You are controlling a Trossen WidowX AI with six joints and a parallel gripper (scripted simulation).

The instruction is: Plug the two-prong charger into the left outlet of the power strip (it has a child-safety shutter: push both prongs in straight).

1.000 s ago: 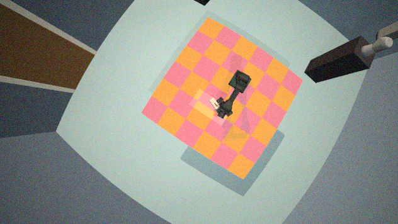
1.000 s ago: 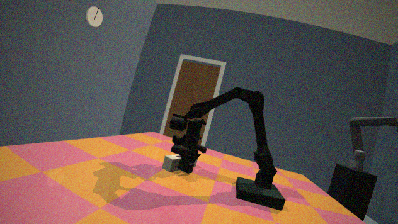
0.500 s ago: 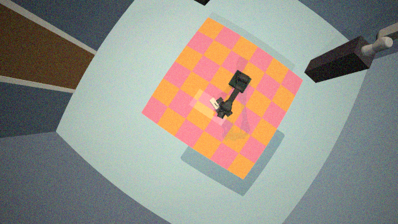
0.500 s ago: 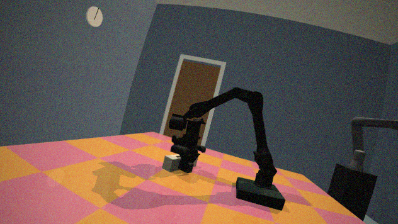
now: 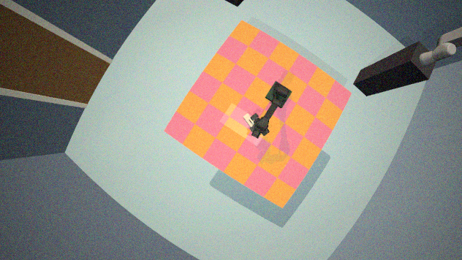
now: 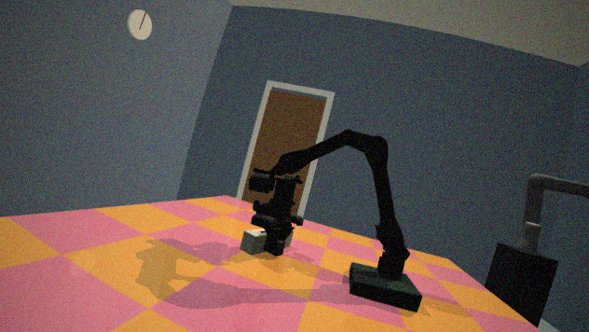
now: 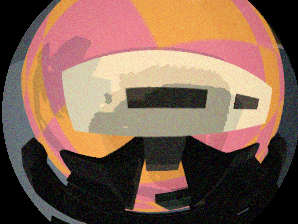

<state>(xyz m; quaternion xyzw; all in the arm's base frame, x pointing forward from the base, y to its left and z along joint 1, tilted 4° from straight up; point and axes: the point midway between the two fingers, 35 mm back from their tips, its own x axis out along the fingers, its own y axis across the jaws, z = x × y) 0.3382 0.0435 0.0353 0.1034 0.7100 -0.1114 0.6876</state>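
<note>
The two-prong charger is 2 cm ahead of my gripper tip, 1 cm to the right of it and 1 cm above it.
</note>
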